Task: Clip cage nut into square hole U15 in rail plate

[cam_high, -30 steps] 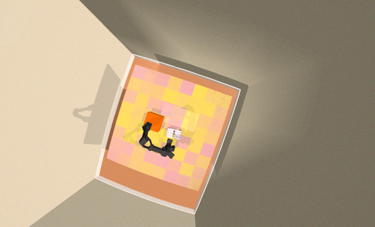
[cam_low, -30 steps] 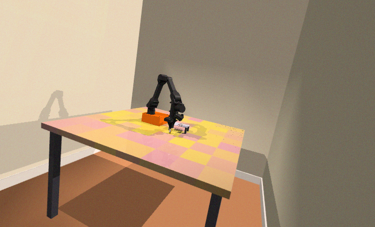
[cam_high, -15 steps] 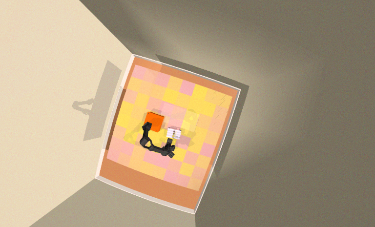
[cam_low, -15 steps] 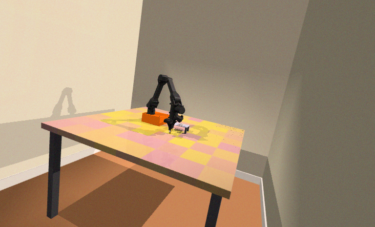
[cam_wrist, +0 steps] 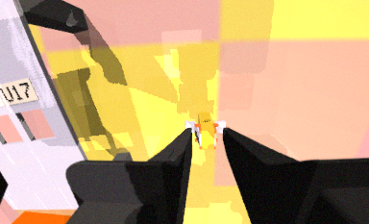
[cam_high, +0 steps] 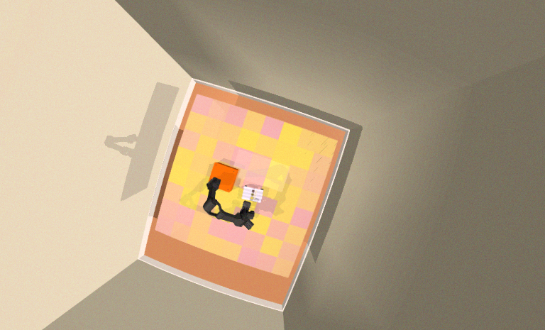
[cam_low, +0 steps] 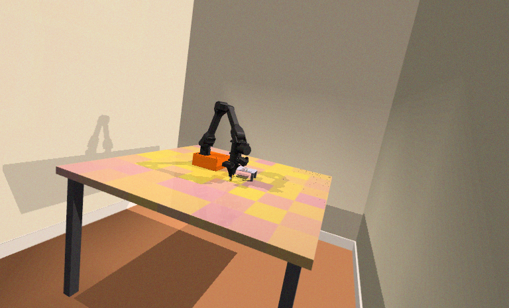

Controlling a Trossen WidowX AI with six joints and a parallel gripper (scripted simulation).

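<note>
My gripper tip is now 1 cm above the cage nut.
</note>
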